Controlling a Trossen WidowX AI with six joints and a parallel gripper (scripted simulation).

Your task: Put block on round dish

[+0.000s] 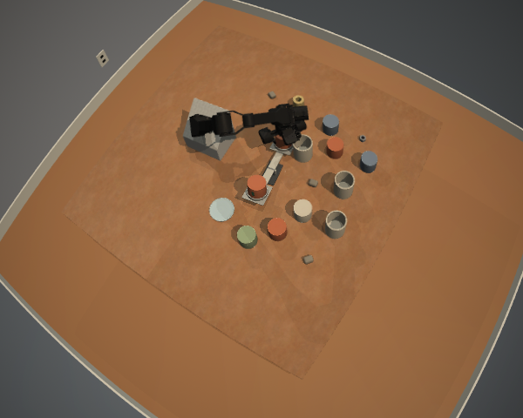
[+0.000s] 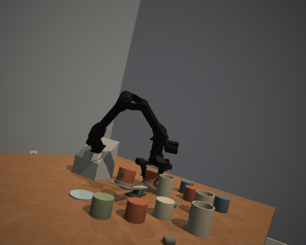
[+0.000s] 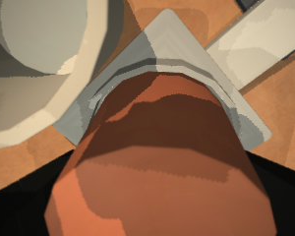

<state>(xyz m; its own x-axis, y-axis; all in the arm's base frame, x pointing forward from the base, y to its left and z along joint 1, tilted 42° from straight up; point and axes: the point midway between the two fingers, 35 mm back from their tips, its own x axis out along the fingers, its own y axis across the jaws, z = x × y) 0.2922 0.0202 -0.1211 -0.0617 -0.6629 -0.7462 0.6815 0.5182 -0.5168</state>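
Now: gripper tip 1 cm above the pale green block. The rest, counted from my gripper tip: round pale blue dish 11 cm behind, 36 cm to the right, 5 cm below; then cream cup 19 cm ahead, 24 cm to the right, 1 cm below; then orange cup 1 cm ahead, 27 cm to the right, 6 cm above.
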